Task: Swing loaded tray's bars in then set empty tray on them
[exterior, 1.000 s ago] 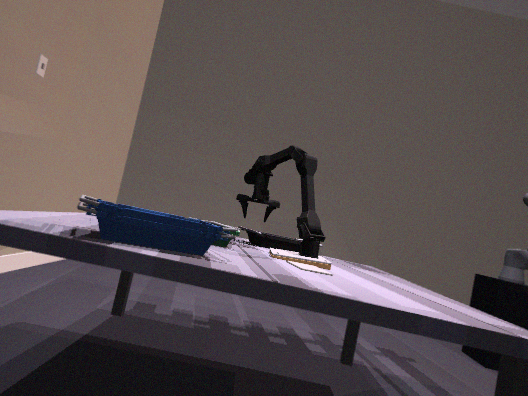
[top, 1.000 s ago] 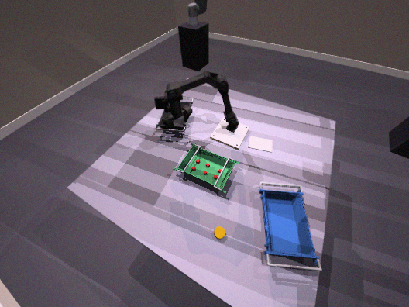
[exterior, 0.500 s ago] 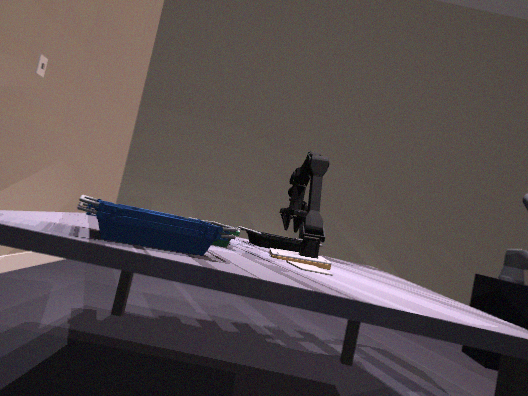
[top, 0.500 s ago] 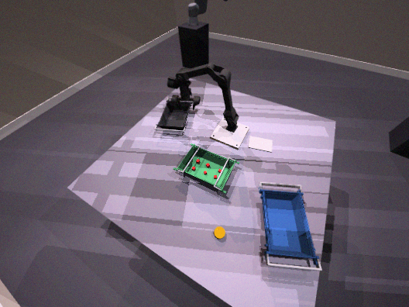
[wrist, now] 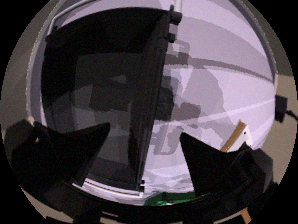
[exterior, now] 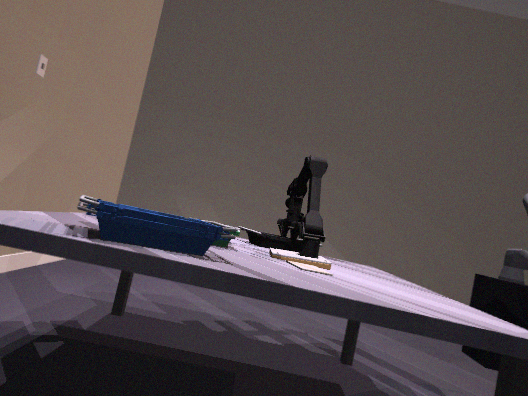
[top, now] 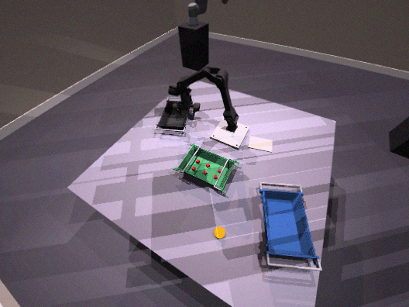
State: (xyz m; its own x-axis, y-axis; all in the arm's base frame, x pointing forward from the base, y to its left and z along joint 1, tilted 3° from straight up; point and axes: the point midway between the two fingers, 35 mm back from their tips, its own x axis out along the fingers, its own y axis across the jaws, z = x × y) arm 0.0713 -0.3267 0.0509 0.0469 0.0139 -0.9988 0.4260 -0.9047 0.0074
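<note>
Right now my gripper tip is 80 mm to the left of the black tray and 40 mm short of it. From my gripper tip the other things lie so: yellow disc 580 mm to the left, 550 mm ahead, 30 mm below; then card 540 mm to the left, 60 mm behind, 40 mm below.
</note>
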